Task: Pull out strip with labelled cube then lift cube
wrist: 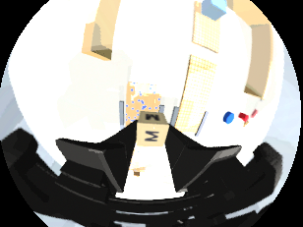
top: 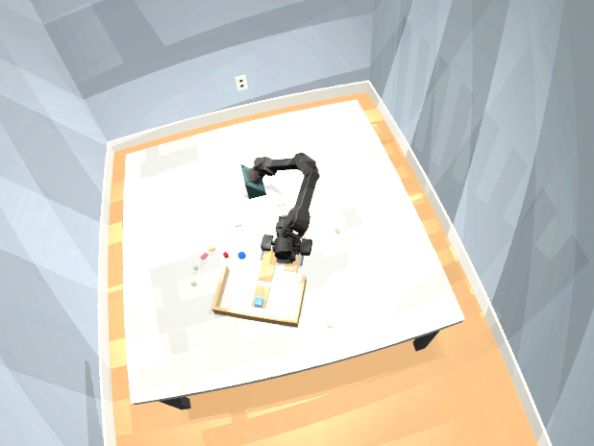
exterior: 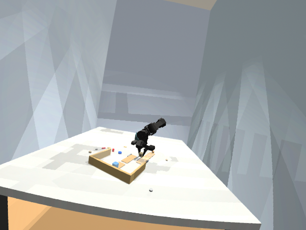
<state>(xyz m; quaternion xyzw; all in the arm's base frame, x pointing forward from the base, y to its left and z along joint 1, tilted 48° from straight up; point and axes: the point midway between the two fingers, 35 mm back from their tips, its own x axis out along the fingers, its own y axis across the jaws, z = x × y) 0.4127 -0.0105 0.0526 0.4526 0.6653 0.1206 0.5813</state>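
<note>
The dotted strip is 6 cm behind my gripper tip, 5 cm to the left of it and 4 cm below it. Round my gripper tip: labelled cube (1 cm above); then blue disc (9 cm behind, 17 cm to the right, 4 cm below); then red disc (11 cm behind, 24 cm to the right, 3 cm below).
</note>
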